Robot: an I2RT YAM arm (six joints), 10 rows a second.
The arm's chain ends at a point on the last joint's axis. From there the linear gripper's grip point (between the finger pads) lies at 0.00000 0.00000 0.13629 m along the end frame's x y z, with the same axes.
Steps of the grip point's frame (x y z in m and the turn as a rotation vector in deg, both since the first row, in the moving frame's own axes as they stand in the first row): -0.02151 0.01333 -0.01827 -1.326 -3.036 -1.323; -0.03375 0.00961 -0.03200 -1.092 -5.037 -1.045; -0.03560 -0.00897 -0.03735 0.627 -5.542 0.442; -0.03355 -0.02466 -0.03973 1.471 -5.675 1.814
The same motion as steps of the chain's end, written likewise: -0.01433 0.01009 -0.01804 -1.326 -3.036 -1.323; -0.02181 0.00691 -0.03145 -1.092 -5.037 -1.045; -0.02244 -0.00743 -0.03670 0.627 -5.542 0.442; -0.02013 -0.02095 -0.03902 1.471 -5.675 1.814
